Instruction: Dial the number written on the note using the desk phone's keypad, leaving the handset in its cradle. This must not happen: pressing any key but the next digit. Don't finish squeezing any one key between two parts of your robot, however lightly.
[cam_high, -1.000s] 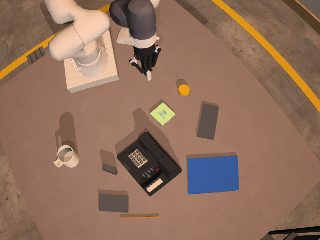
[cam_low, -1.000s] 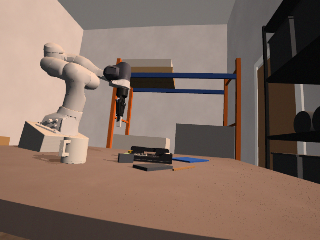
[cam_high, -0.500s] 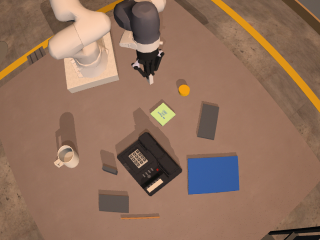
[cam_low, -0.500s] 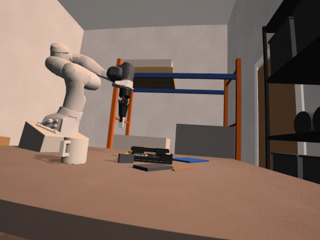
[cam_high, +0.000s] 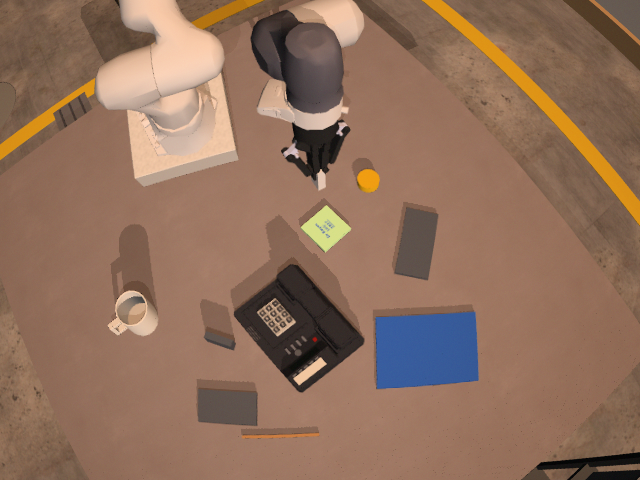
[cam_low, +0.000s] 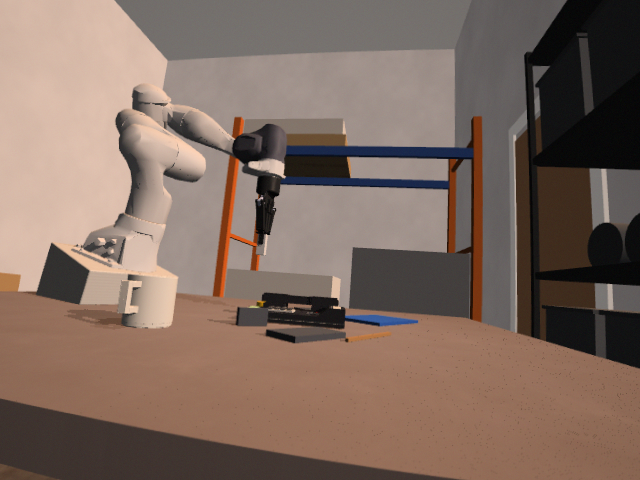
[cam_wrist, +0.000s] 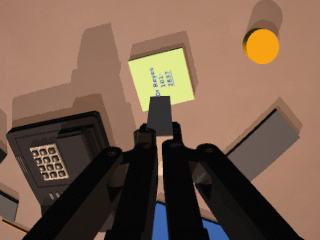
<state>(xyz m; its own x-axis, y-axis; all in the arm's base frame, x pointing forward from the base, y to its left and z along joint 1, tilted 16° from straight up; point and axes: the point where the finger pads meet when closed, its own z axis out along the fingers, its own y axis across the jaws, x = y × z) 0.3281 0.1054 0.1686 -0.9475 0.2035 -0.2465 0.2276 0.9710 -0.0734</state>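
Now: the handset 16 cm below my hand, 15 cm to the right of it and 14 cm ahead of it. From my hand the other things lie so: blue mat (37 cm ahead, 20 cm below, 5 cm to the right); grey block (34 cm to the right, 19 cm below, 5 cm ahead); note (20 cm below, 2 cm ahead).
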